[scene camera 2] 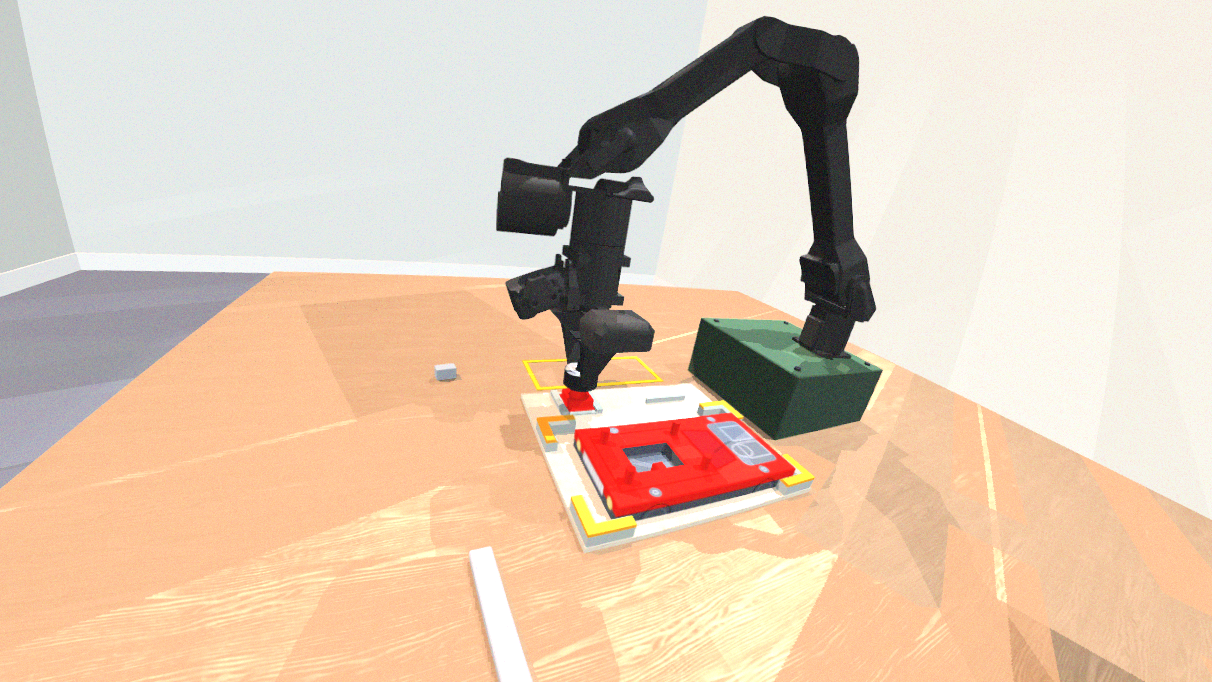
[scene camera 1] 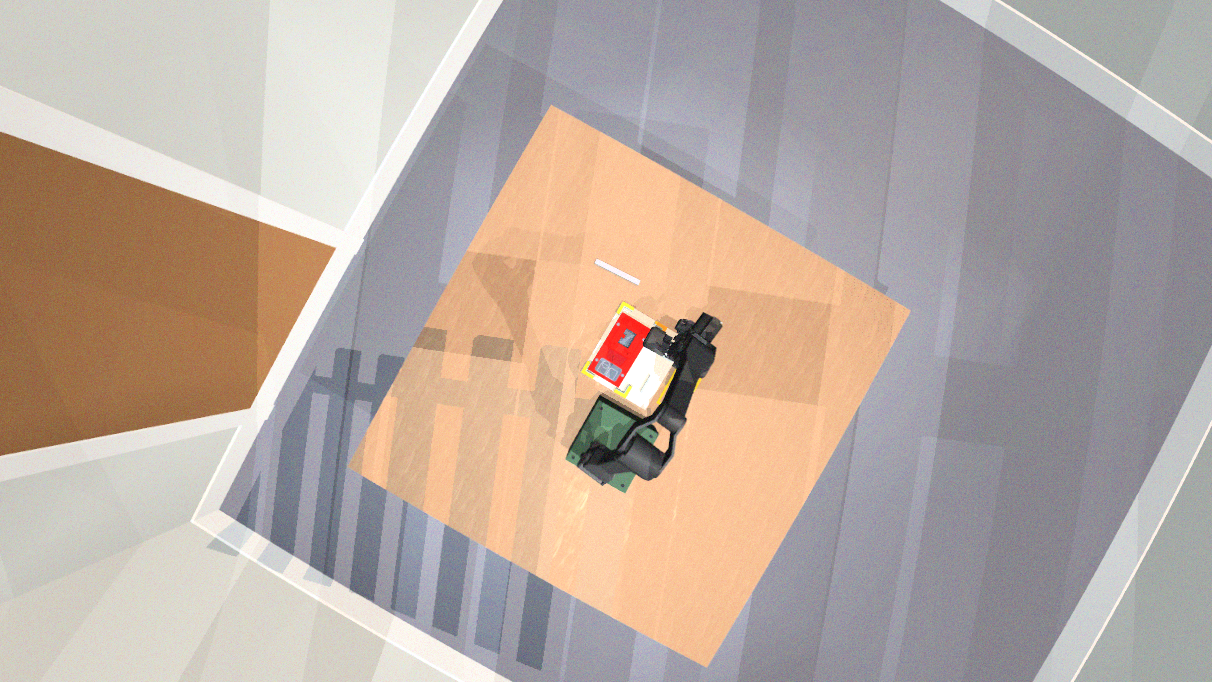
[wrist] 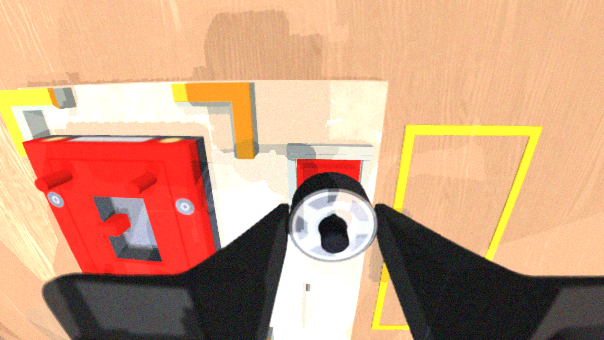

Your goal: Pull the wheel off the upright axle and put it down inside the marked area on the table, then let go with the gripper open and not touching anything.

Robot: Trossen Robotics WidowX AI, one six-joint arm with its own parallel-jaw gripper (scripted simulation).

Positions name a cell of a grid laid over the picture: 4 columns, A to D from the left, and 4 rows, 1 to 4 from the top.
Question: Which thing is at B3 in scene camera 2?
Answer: My gripper.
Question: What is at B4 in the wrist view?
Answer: My gripper.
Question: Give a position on a red chassis plate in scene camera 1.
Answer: C3
